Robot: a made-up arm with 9 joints. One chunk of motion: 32 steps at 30 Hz.
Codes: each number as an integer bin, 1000 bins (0 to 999) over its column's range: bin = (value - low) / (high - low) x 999, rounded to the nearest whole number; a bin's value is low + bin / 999 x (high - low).
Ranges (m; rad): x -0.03..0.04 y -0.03..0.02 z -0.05..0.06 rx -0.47..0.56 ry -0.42..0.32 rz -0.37..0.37
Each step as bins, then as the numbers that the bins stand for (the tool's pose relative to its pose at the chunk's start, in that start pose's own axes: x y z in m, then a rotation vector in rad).
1 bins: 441 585 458 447 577 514
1 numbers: 0.0009 -0.0007 0.0004 -0.0091 0.0074 0.0107
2 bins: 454 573 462 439 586 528
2 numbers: 0.0018 -0.0013 0.0009 -0.0174 0.0141 0.0211
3 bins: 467 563 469 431 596 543
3 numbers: 0.0027 -0.0018 0.0016 -0.0256 0.0215 0.0322
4 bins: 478 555 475 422 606 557
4 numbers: 0.0035 -0.0022 0.0023 -0.0349 0.0289 0.0426
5 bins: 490 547 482 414 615 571
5 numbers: 0.0043 -0.0026 0.0031 -0.0432 0.0356 0.0530
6 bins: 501 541 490 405 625 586
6 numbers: 0.0051 -0.0029 0.0040 -0.0524 0.0430 0.0641
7 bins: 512 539 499 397 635 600
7 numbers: 0.0059 -0.0030 0.0049 -0.0607 0.0504 0.0744
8 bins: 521 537 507 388 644 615
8 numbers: 0.0065 -0.0031 0.0058 -0.0700 0.0570 0.0856
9 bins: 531 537 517 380 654 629
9 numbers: 0.0072 -0.0031 0.0069 -0.0782 0.0644 0.0959
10 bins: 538 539 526 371 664 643
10 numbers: 0.0077 -0.0030 0.0079 -0.0875 0.0719 0.1063
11 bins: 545 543 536 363 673 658
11 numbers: 0.0082 -0.0028 0.0090 -0.0957 0.0785 0.1174
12 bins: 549 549 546 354 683 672
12 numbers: 0.0085 -0.0025 0.0101 -0.1050 0.0859 0.1278
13 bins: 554 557 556 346 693 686
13 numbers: 0.0088 -0.0021 0.0112 -0.1133 0.0933 0.1381
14 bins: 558 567 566 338 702 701
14 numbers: 0.0091 -0.0016 0.0123 -0.1215 0.1000 0.1493
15 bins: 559 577 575 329 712 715
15 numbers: 0.0092 -0.0011 0.0133 -0.1308 0.1074 0.1596
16 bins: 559 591 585 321 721 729
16 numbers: 0.0092 -0.0004 0.0144 -0.1390 0.1141 0.1700
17 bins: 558 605 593 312 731 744
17 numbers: 0.0091 0.0003 0.0153 -0.1483 0.1215 0.1811
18 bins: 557 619 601 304 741 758
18 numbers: 0.0090 0.0010 0.0162 -0.1566 0.1289 0.1915
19 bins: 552 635 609 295 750 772
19 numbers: 0.0087 0.0018 0.0171 -0.1658 0.1356 0.2019
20 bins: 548 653 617 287 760 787
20 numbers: 0.0084 0.0027 0.0179 -0.1741 0.1430 0.2130
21 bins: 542 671 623 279 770 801
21 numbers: 0.0080 0.0036 0.0186 -0.1823 0.1504 0.2233
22 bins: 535 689 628 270 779 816
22 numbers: 0.0075 0.0045 0.0191 -0.1916 0.1570 0.2344
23 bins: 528 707 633 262 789 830
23 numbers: 0.0070 0.0054 0.0197 -0.1999 0.1644 0.2448
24 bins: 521 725 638 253 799 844
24 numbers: 0.0065 0.0063 0.0203 -0.2091 0.1719 0.2552
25 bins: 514 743 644 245 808 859
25 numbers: 0.0060 0.0072 0.0209 -0.2174 0.1785 0.2663
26 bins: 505 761 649 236 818 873
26 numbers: 0.0054 0.0081 0.0215 -0.2267 0.1859 0.2767
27 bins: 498 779 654 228 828 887
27 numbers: 0.0049 0.0090 0.0220 -0.2349 0.1933 0.2870
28 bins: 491 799 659 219 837 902
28 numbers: 0.0044 0.0100 0.0226 -0.2442 0.2000 0.2981
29 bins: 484 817 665 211 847 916
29 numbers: 0.0039 0.0109 0.0232 -0.2525 0.2074 0.3085
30 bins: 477 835 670 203 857 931
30 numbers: 0.0034 0.0118 0.0238 -0.2607 0.2148 0.3196
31 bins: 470 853 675 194 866 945
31 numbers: 0.0029 0.0127 0.0243 -0.2700 0.2215 0.3300
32 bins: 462 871 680 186 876 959
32 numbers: 0.0024 0.0136 0.0249 -0.2782 0.2289 0.3404
